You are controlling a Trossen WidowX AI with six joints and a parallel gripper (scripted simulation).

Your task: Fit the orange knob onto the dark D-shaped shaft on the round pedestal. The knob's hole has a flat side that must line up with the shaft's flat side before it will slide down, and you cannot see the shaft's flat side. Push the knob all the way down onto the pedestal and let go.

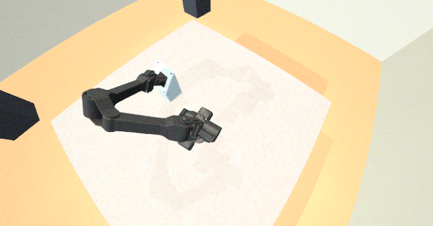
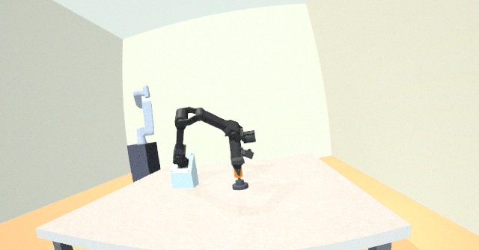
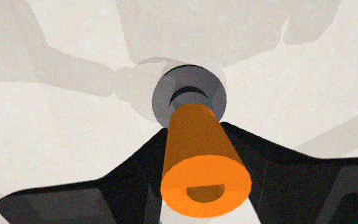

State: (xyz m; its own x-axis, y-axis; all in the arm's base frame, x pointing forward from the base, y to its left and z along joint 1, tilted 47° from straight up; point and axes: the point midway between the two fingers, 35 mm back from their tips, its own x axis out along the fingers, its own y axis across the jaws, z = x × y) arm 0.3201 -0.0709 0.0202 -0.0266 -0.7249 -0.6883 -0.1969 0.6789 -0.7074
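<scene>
Right now the orange knob is 2 cm above my gripper tip. Also, from my gripper tip: pedestal with shaft (4 cm below).
</scene>
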